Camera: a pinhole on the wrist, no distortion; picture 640 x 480 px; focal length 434.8 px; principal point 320.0 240.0 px. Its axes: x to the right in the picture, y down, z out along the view. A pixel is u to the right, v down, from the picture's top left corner.
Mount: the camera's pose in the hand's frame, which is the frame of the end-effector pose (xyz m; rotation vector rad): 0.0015 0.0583 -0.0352 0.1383 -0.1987 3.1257
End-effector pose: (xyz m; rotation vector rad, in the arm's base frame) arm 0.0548 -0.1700 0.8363 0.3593 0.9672 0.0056
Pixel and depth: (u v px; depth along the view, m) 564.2 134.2 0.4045
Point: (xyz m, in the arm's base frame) 0.2830 -0.2197 1.2229
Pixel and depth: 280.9 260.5 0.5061
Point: 0.4710 -0.3186 0.9894
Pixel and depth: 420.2 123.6 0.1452
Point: 0.1498 -0.1336 0.9345
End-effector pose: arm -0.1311 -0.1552 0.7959 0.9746 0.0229 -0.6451
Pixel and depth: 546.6 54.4 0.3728
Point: -0.2688 -0.2973 1.1850
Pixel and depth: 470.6 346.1 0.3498
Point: -0.3220 -0.3784 0.9479
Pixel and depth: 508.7 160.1 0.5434
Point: -0.3758 -0.4427 1.2270
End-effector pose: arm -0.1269 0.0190 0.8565 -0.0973 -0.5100 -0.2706
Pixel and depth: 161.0 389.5 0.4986
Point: -0.1842 -0.1343 1.3366
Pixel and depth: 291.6 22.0 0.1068
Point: -0.1199 0.1208 0.9296
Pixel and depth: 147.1 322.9 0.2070
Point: -0.1177 0.0137 1.0432
